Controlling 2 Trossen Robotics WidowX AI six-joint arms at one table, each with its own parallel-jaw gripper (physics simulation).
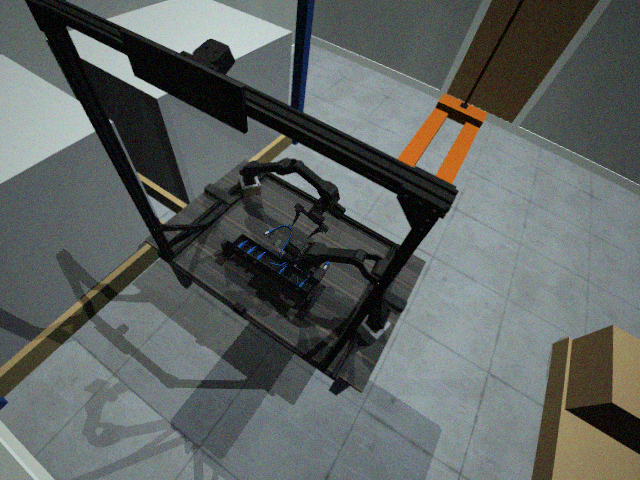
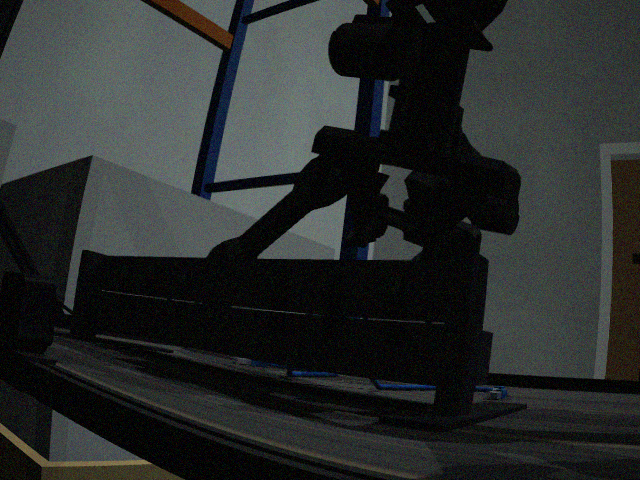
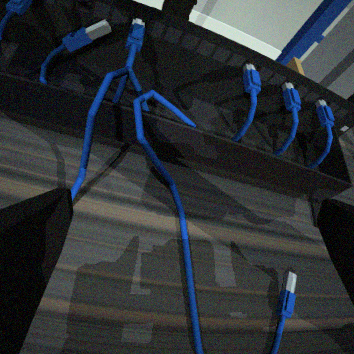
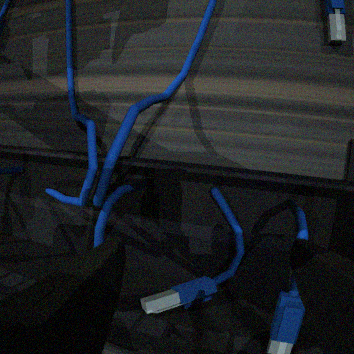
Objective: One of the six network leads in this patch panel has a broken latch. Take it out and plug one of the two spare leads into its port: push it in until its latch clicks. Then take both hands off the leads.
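Places are measured from the left arm's base along level axes (x ahead, y left, z up), in centimetres.
Where they show: left gripper, between the fingertips: (image 1: 299,232) (image 2: 376,255) (image 3: 200,206); right gripper, between the fingertips: (image 1: 299,268) (image 2: 392,257) (image 4: 209,250); left arm's base, origin of its link: (image 1: 249,180); right arm's base, origin of its link: (image 1: 375,322).
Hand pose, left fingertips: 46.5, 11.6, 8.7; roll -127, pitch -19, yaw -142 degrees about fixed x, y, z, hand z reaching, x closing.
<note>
Things, the pixels of their top centre, and the offset from my left fingertips, as dx, dy, dz. "spot": a spot on its surface instead.
- black patch panel, centre of its top: (image 2: 246,262) (image 3: 206,39) (image 1: 270,262) +8.6, -17.0, -4.7
- lead's plug, a spot on its surface: (image 4: 179,293) (image 3: 84,31) spot: +17.7, -11.3, -8.6
The black patch panel (image 1: 233,257) (image 3: 211,151) (image 4: 246,173) (image 2: 294,295) stands on the wooden table. Several blue leads sit in its ports, for example three plugs (image 3: 291,97) side by side and one plug (image 3: 136,32) further left. One lead's plug (image 3: 88,33) (image 4: 179,293), blue with a bare grey tip, is out of its port and hangs loose in front of the panel face. A spare lead (image 3: 287,296) (image 4: 336,24) lies flat on the table. My left gripper (image 1: 309,220) (image 3: 200,206) is open and empty over the table. My right gripper (image 1: 297,259) is open above the panel, near the loose plug.
A long blue cable (image 3: 182,228) (image 4: 140,109) runs across the table and drapes over the panel's front ledge. A black frame (image 1: 347,148) spans the table.
</note>
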